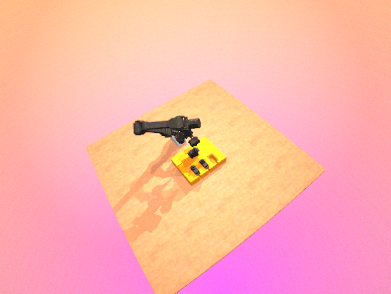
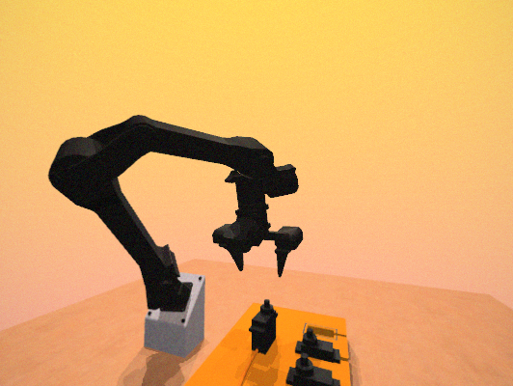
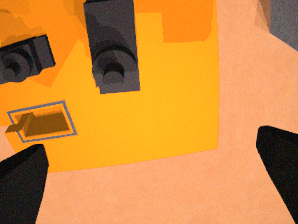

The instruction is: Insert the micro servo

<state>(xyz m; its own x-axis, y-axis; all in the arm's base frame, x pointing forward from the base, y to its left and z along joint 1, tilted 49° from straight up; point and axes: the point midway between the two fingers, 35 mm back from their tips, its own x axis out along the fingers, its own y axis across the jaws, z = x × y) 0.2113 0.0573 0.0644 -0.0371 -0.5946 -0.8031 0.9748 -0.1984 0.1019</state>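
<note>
The orange deck is 10 mm ahead of my gripper tip, 10 mm to the right of it and 150 mm below it.
</note>
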